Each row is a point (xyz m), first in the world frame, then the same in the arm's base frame.
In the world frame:
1: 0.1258 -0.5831 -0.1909
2: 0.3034 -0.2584 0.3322
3: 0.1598 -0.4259 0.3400
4: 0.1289 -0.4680 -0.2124
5: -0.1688 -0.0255 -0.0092
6: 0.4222 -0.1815 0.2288
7: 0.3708 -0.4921 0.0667
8: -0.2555 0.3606 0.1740
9: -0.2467 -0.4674 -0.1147
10: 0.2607 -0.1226 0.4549
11: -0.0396 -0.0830 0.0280
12: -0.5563 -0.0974 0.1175
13: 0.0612 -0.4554 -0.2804
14: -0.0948 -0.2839 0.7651
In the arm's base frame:
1: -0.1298 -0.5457 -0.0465
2: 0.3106 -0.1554 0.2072
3: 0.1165 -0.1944 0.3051
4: -0.0826 -0.4771 -0.1288
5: -0.0857 0.0871 -0.2146
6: 0.4169 -0.2137 0.0807
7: 0.1913 -0.4838 0.1200
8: 0.0610 0.4923 -0.2814
9: -0.3758 -0.2337 -0.0552
10: 0.3680 0.0218 0.2317
11: 0.0098 -0.0023 -0.1492
12: -0.4128 0.3000 -0.0764
13: -0.1539 -0.4662 -0.1934
14: 0.0803 0.2448 0.5724

